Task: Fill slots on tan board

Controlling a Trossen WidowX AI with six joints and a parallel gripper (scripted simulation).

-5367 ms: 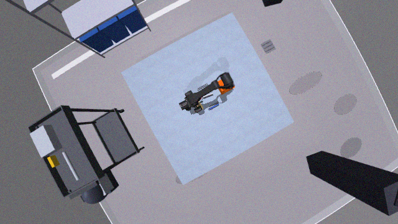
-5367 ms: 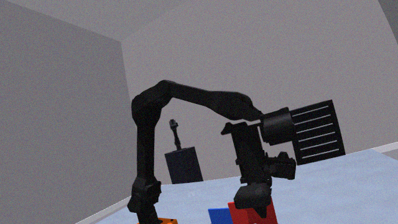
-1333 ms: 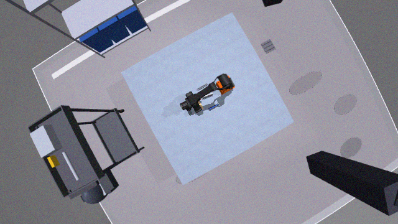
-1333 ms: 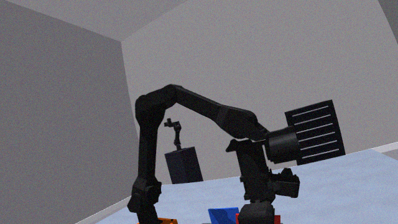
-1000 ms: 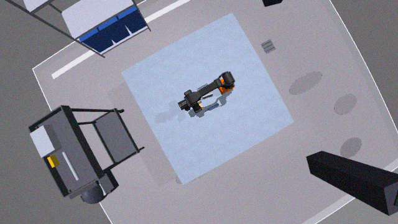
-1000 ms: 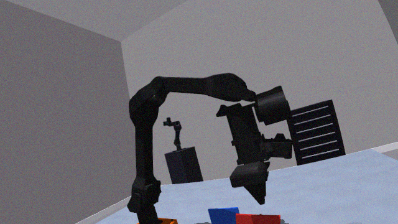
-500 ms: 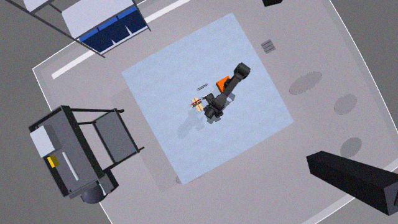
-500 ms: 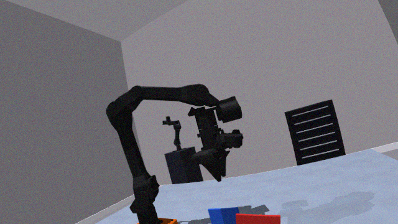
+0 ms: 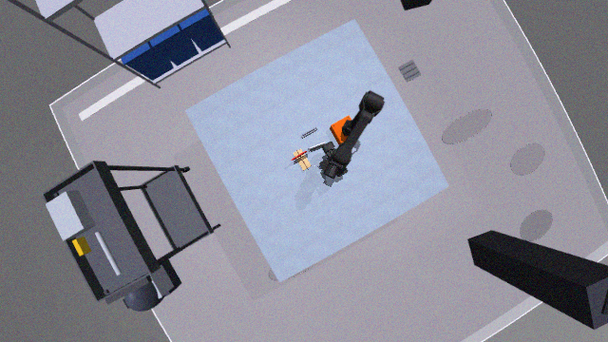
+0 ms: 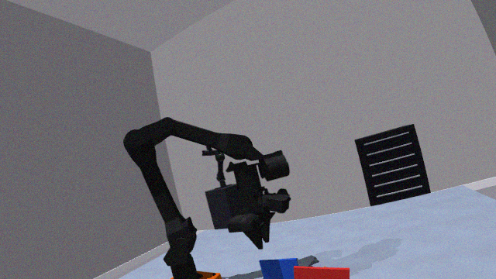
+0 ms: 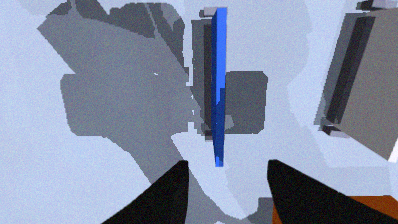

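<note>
The blue board lies 9 cm below my gripper tip, 2 cm ahead of it and 1 cm to the left of it. From my gripper tip the other things lie so: tan board 16 cm ahead, 8 cm below, 6 cm to the right; then red board 17 cm ahead, 9 cm to the right, 5 cm below.
</note>
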